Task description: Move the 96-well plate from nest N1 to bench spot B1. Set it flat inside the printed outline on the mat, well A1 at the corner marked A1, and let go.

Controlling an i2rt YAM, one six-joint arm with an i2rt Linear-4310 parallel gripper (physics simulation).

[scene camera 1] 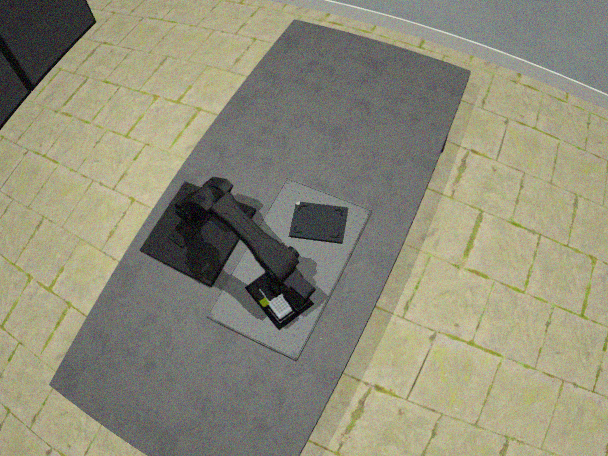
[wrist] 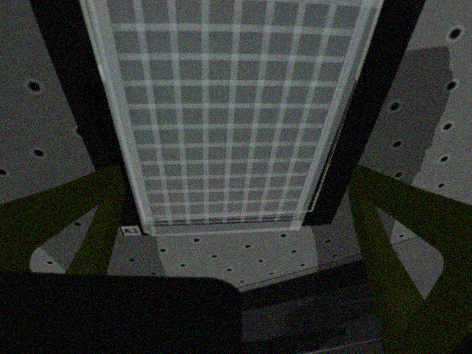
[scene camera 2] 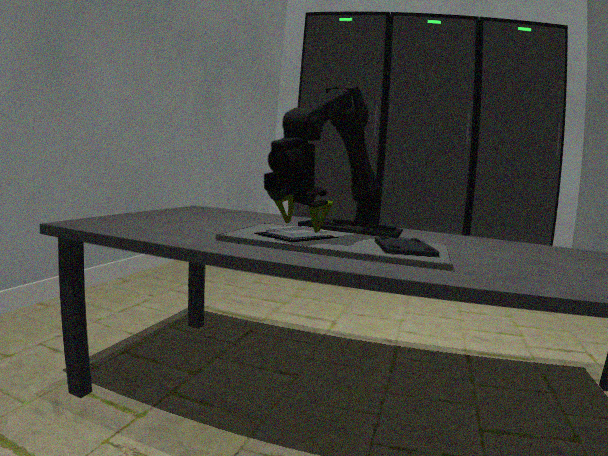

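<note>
The pale 96-well plate lies on the black mat. In the wrist view its near-left corner is beside the A1 label. A thin outline line shows along its right side, and its near end reaches slightly over that line. The far end is cut off. My gripper is open, with yellow-green fingers above and to either side of the plate, near its A1 end. It holds nothing. In scene camera 1 the arm hides part of the mat and one finger.
The dark nest N1 stands with no plate on it. It shares the grey perforated board with the mat. The black arm base plate is beside the board on the table.
</note>
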